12 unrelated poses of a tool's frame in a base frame.
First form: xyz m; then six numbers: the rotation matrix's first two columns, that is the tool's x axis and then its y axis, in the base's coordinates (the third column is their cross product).
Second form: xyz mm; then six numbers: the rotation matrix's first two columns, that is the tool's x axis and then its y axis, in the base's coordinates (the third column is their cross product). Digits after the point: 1 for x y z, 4 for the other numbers.
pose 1, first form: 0.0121, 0.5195, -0.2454, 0.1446, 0.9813, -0.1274, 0.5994, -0.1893, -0.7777
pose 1, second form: 12.1, 519.5, -245.4, 0.1446, 0.9813, -0.1274, 0.5994, -0.1893, -0.7777
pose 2, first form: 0.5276, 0.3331, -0.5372, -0.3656, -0.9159, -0.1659, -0.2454, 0.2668, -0.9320
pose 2, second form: 527.6, 333.1, -537.2, -0.3656, -0.9159, -0.1659, -0.2454, 0.2668, -0.9320
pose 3, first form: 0.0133, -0.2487, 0.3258, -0.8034, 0.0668, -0.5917, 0.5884, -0.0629, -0.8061
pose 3, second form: 13.3, -248.7, 325.8, -0.8034, 0.0668, -0.5917, 0.5884, -0.0629, -0.8061
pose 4, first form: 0.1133, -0.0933, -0.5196, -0.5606, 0.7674, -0.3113, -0.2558, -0.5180, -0.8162
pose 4, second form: 113.3, -93.3, -519.6, -0.5606, 0.7674, -0.3113, -0.2558, -0.5180, -0.8162
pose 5, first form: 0.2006, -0.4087, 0.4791, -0.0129, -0.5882, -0.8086, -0.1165, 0.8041, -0.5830
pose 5, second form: 200.6, -408.7, 479.1, -0.0129, -0.5882, -0.8086, -0.1165, 0.8041, -0.5830
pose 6, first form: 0.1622, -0.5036, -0.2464, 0.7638, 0.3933, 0.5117, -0.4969, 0.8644, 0.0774
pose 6, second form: 162.2, -503.6, -246.4, 0.7638, 0.3933, 0.5117, -0.4969, 0.8644, 0.0774
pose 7, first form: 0.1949, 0.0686, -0.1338, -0.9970, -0.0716, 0.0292, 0.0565, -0.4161, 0.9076
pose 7, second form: 194.9, 68.6, -133.8, -0.9970, -0.0716, 0.0292, 0.0565, -0.4161, 0.9076
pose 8, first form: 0.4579, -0.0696, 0.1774, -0.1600, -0.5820, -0.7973, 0.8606, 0.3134, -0.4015
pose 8, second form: 457.9, -69.6, 177.4, -0.1600, -0.5820, -0.7973, 0.8606, 0.3134, -0.4015
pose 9, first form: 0.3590, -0.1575, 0.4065, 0.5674, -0.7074, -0.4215, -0.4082, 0.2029, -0.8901
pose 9, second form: 359.0, -157.5, 406.5, 0.5674, -0.7074, -0.4215, -0.4082, 0.2029, -0.8901
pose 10, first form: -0.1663, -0.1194, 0.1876, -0.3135, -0.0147, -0.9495, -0.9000, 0.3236, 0.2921
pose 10, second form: -166.3, -119.4, 187.6, -0.3135, -0.0147, -0.9495, -0.9000, 0.3236, 0.2921
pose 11, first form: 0.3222, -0.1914, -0.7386, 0.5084, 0.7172, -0.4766, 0.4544, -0.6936, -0.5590
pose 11, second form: 322.2, -191.4, -738.6, 0.5084, 0.7172, -0.4766, 0.4544, -0.6936, -0.5590
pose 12, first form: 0.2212, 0.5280, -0.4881, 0.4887, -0.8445, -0.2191, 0.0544, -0.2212, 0.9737
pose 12, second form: 221.2, 528.0, -488.1, 0.4887, -0.8445, -0.2191, 0.0544, -0.2212, 0.9737
